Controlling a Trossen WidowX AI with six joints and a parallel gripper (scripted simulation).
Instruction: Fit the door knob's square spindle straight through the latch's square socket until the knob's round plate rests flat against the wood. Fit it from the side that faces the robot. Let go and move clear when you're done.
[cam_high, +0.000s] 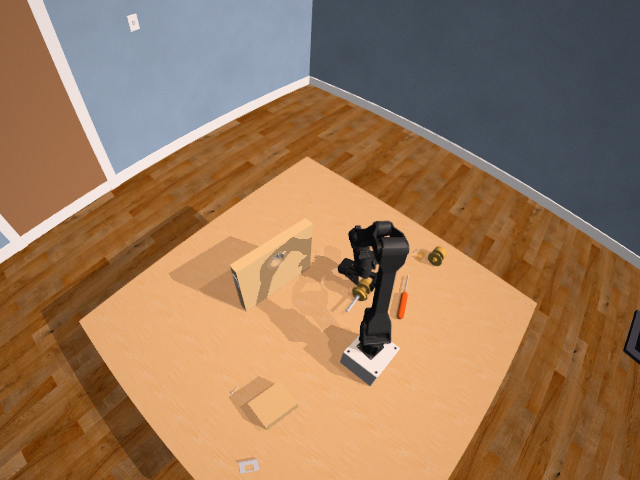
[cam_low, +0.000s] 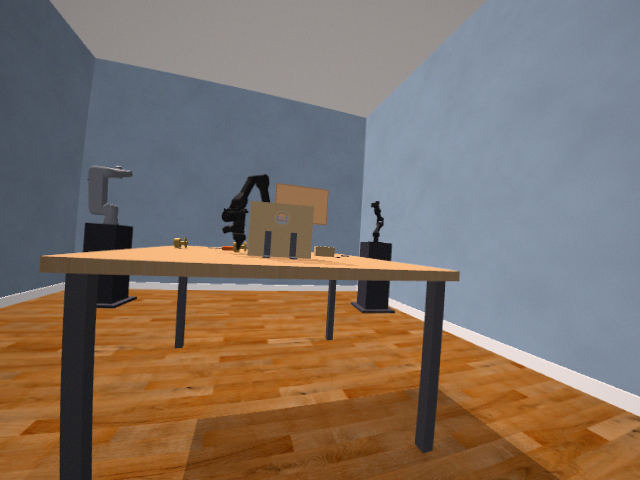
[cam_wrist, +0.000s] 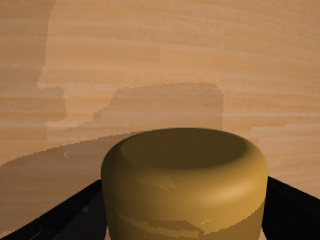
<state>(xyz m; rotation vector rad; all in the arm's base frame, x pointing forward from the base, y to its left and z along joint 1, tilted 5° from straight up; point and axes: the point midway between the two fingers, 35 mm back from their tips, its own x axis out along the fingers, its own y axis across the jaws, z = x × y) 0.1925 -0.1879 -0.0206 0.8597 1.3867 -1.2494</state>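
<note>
Right now the square socket is 220 mm ahead of my hand, 230 mm to the left of it and 130 mm above it. The rest, counted from my hand: upright wooden slab (220 mm ahead, 230 mm to the left, 100 mm above); orange screwdriver (130 mm behind, 100 mm to the right, 40 mm below); small wood block (120 mm behind, 520 mm to the left, 30 mm below).
</note>
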